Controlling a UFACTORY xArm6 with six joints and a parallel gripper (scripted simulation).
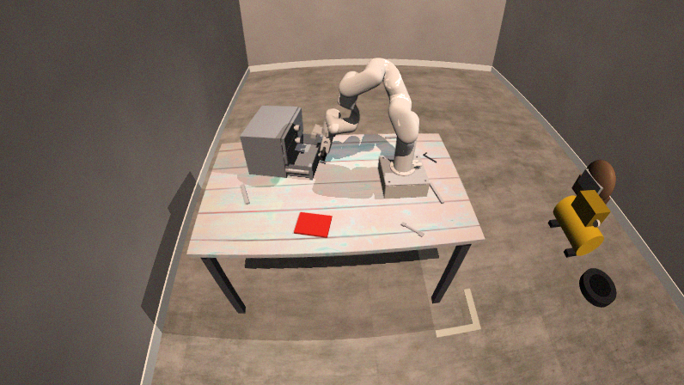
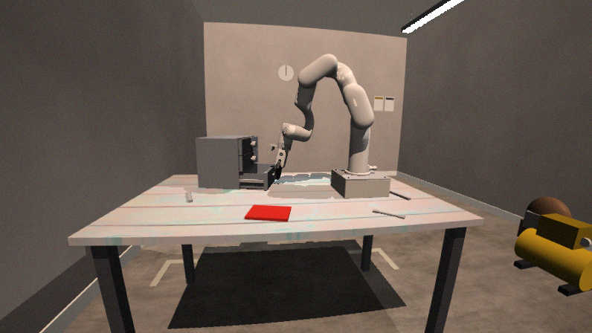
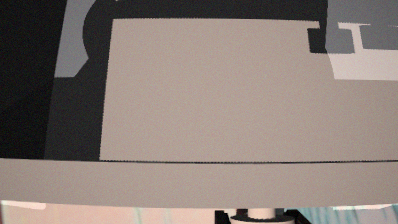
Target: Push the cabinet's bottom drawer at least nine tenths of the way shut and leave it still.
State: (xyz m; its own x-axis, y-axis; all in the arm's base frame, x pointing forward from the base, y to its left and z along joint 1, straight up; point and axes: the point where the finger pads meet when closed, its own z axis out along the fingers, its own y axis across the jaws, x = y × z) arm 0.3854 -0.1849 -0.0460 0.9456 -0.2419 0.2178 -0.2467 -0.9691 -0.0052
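Now: the bottom drawer 130 mm ahead of my hand, 30 mm to the right of it and 20 mm below it. From my hand the other things lie so: flat red square (60 mm ahead, 440 mm to the left, 40 mm below); then tool (590 mm behind, 10 mm to the right, 40 mm below).
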